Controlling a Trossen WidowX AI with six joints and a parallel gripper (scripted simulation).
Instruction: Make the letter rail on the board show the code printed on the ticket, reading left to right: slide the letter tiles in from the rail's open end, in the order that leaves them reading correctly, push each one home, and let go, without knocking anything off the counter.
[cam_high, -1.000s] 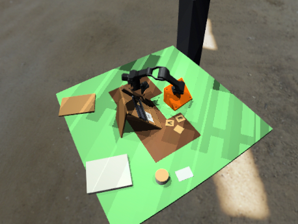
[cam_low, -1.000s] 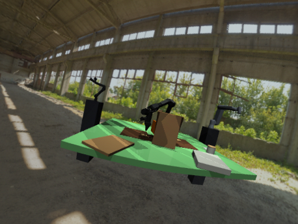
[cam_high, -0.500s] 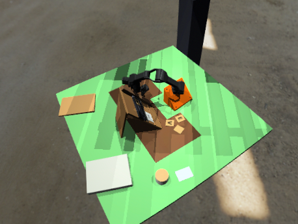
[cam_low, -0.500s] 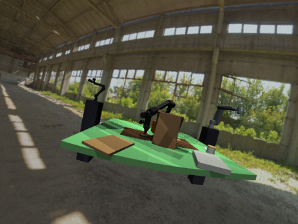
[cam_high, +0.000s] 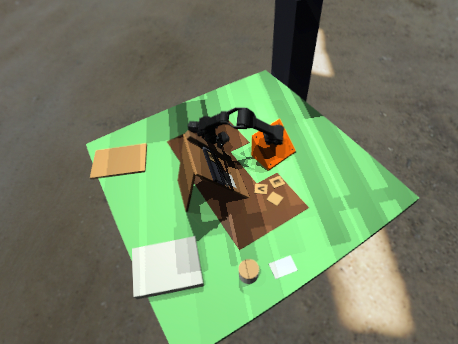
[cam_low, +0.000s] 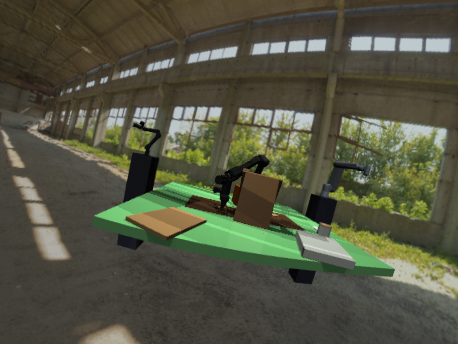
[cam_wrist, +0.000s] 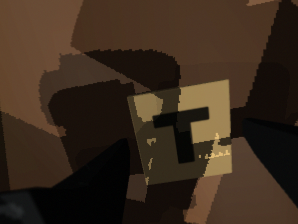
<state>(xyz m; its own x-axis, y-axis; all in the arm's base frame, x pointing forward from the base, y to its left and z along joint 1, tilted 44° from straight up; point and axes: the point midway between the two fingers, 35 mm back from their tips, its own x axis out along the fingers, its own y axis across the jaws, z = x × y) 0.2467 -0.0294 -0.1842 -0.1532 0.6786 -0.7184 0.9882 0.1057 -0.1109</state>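
My gripper tip is 4 cm short of the white ticket, 27 cm to the right of it and 10 cm below it. Also, from my gripper tip: brown mat 6 cm behind, 16 cm to the left; then white slab 46 cm ahead, 47 cm to the left, 2 cm above; then tan flat panel 46 cm ahead, 22 cm to the right.
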